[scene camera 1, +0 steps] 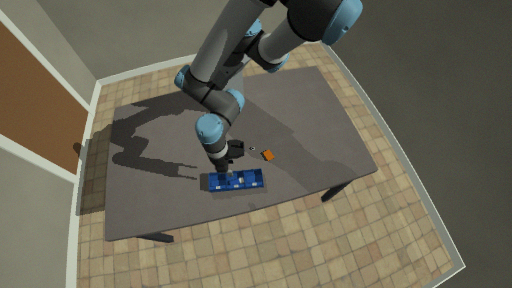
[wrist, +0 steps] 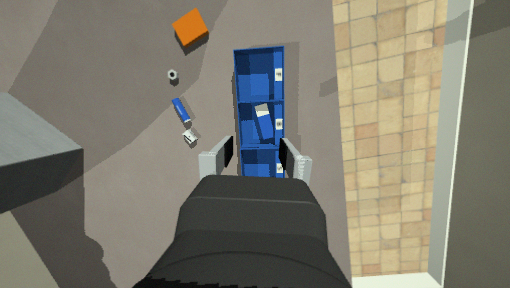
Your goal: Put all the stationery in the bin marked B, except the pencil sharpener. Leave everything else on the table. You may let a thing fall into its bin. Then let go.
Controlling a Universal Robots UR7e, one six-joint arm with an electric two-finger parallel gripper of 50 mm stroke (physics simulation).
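Frame: origin at the arm's base, x left, y ahead, z down, level; millimetres.
Seen in the pictures: gripper, between the fingertips: (scene camera 1: pixel 230 169) (wrist: pixel 256 146).
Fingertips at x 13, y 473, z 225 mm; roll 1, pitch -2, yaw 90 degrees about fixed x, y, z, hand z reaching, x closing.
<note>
Offsets run from my fingertips to a thing's top centre.
A blue eraser with a white end @(dx +15, dy +9, dz +129 mm) (scene camera 1: pixel 241 180) (wrist: pixel 264 127) lies aslant inside bin B @(dx +10, dy +3, dz +110 mm) (wrist: pixel 278 111), the middle compartment of the blue bin row. My gripper (scene camera 1: pixel 230 173) (wrist: pixel 256 146) is open and empty, above the bin row; in the wrist view its fingertips appear beside the divider between the middle and the nearest compartment. The small white pencil sharpener @(dx -24, dy -146, dz +138 mm) (wrist: pixel 189 136) lies on the table, left of the bins in the wrist view. It does not show in scene camera 1, where the arm may hide it.
A blue battery @(dx +28, dy -159, dz +135 mm) (wrist: pixel 181 109) lies by the sharpener, with a grey hex nut @(dx +95, dy -171, dz +140 mm) (scene camera 1: pixel 252 148) (wrist: pixel 172 74) beyond it. An orange block @(dx +172, dy -131, dz +139 mm) (scene camera 1: pixel 268 155) (wrist: pixel 191 27) lies farther along the table. The table edge runs beyond the labelled side of the bins.
</note>
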